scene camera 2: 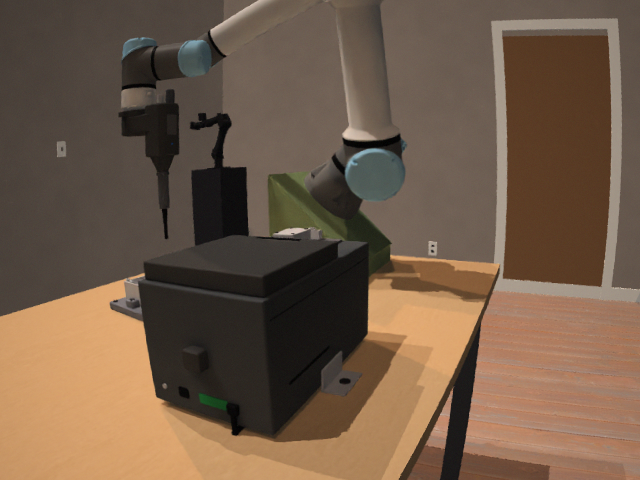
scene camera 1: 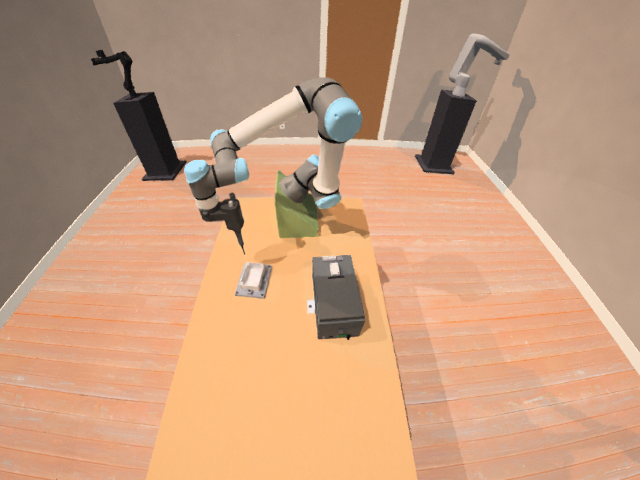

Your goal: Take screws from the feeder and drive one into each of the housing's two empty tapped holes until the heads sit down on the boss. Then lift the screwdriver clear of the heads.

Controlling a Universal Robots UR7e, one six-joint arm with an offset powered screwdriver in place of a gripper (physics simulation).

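Note:
The screwdriver (scene camera 1: 235,219) (scene camera 2: 163,155) points down with its thin bit. The bit tip hangs in the air above the far end of the housing, well clear of it. No screw can be made out at the tip. The pale housing (scene camera 1: 253,276) (scene camera 2: 132,290) lies on a grey base plate (scene camera 1: 251,295) (scene camera 2: 124,306) on the table; its holes are too small to make out. In scene camera 2 the feeder hides much of it. The black screw feeder (scene camera 1: 338,297) (scene camera 2: 206,320) stands to the right of the housing, with a light pick-up part at its far end.
A green wedge-shaped block (scene camera 1: 294,219) (scene camera 2: 289,201) stands by the arm's base at the far end of the table (scene camera 1: 289,403) (scene camera 2: 67,377). Metal tabs (scene camera 1: 310,306) (scene camera 2: 342,383) stick out from the feeder's sides. Two dark pedestals with small arms stand beyond the table.

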